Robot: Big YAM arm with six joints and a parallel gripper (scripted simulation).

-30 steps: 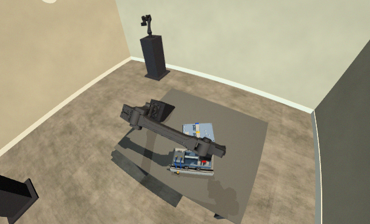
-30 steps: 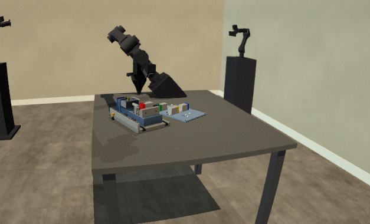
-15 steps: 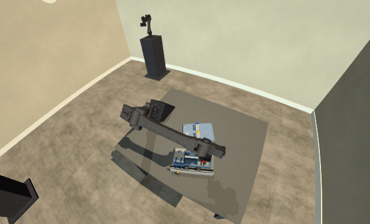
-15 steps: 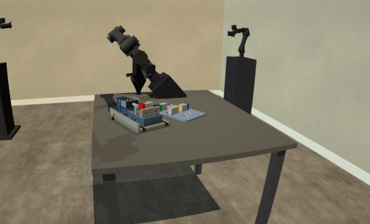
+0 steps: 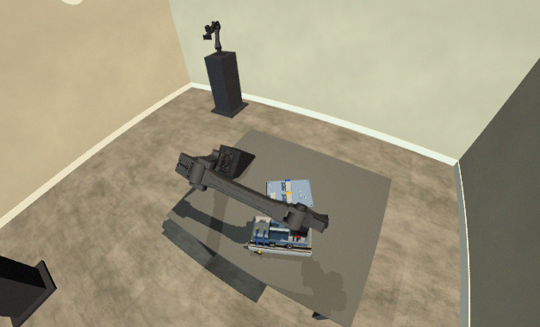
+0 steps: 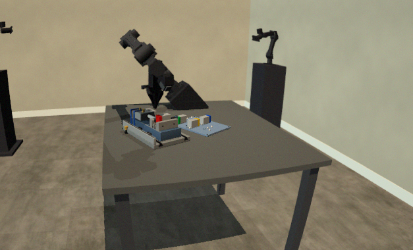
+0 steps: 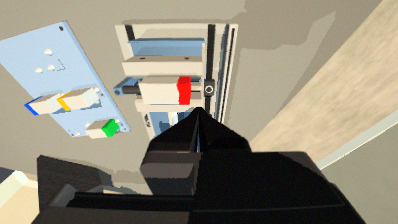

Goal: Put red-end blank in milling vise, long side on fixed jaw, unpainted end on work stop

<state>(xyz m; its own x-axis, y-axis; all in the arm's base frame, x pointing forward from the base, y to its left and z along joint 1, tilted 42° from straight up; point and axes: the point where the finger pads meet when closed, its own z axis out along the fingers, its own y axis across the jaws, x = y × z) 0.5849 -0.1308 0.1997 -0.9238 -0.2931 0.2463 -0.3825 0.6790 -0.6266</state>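
The grey bar with red end is 10 mm behind my hand, 40 mm to the left of it and 60 mm below it. The rest, counted from my hand: fixed jaw 10 mm ahead, 50 mm to the left, 80 mm below; then moving jaw 40 mm behind, 30 mm to the left, 80 mm below; then work stop rod 40 mm behind, 80 mm to the left, 70 mm below.
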